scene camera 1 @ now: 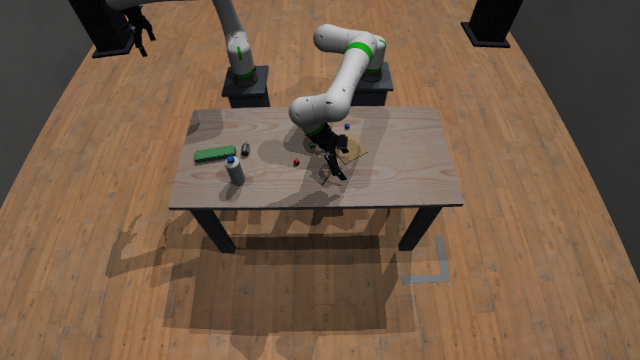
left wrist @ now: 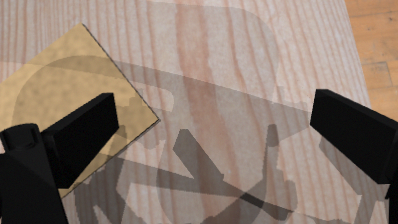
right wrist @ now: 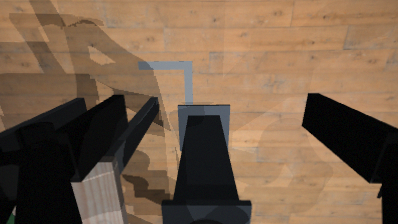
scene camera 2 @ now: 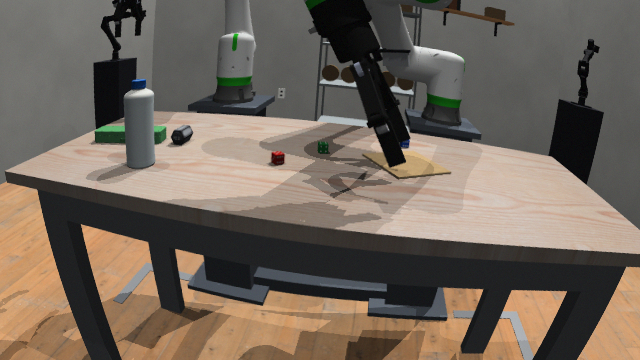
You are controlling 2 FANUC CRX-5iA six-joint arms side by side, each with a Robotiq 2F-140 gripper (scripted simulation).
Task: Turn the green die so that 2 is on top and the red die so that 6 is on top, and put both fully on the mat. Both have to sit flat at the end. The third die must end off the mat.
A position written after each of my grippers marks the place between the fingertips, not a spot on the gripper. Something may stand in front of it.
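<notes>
Scene camera 2 gives me my left gripper [scene camera 2: 401, 151], plus a tan mat [scene camera 2: 416, 165] and a bottle [scene camera 2: 139, 102]. In the left wrist view I can see the mat [left wrist: 74, 69] again and my left gripper [left wrist: 214, 109] too, but the bottle is out of frame in the left wrist view. As for the right wrist view, that's where I see my right gripper [right wrist: 214, 110], while the tan mat is out of frame in the right wrist view.
</notes>
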